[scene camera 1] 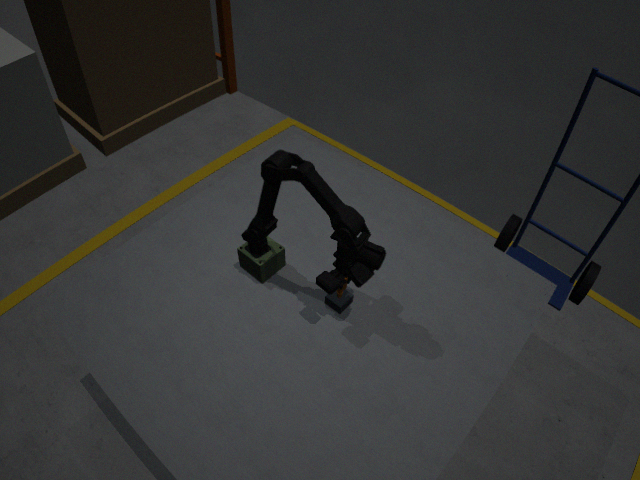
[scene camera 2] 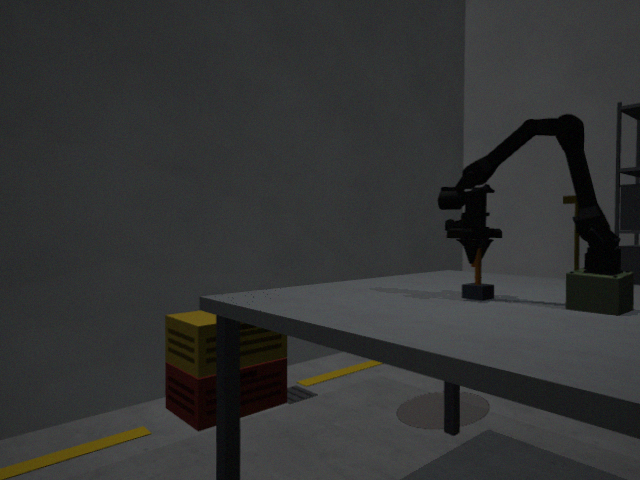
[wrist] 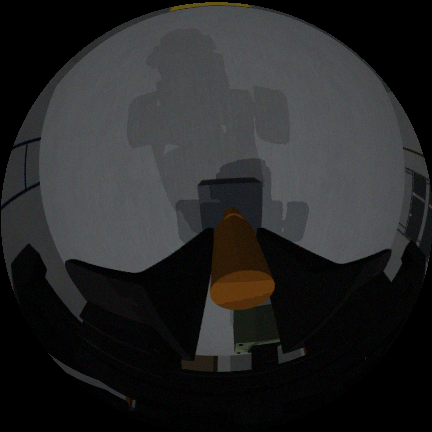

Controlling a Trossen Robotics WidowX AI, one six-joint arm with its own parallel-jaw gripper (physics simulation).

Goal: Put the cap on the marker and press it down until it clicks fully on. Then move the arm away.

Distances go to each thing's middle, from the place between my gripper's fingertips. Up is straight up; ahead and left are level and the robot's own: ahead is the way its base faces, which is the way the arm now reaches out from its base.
Labels:
Right now the orange cap (wrist: 240, 278) is 1 cm behind my hand and 2 cm above it. Also, from my hand: dark grey block (wrist: 244, 193) (1 cm behind, 8 cm below).

